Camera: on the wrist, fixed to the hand. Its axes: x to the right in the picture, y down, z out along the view.
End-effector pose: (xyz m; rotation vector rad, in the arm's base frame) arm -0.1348 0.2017 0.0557 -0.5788 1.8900 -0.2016
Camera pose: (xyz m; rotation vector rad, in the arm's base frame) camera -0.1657 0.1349 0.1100 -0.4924 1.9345 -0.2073
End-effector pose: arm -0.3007 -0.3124 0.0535 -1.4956 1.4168 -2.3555
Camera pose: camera -0.3108 -0.2298 0.0914 -1.3833 1.3984 -2.3717
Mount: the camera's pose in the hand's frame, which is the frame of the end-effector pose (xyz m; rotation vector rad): -0.0040 -0.0705 -0.0581 0.0371 0.0381 0.0633
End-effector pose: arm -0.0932 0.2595 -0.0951 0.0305 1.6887 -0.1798
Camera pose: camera -0.1587 0.1982 -0.0774 0.1156 1.7200 -0.1639
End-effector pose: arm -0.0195 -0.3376 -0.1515 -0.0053 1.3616 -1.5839
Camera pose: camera -0.0969 -0.3020 -0.1182 0.0901 1.3487 -1.5629
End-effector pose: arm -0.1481 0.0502 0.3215 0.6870 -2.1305 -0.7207
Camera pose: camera -0.0832 -0.0115 0.3032 0.6450 -2.1256 -0.6307
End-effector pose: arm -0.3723 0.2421 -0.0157 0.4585 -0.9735 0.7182
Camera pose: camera -0.2887 0.2299 -0.0507 0.4465 -0.9435 0.8005
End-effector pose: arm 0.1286 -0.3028 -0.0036 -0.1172 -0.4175 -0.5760
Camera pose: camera 0.1071 -0.3725 -0.0587 -0.0835 -0.3860 -0.5072
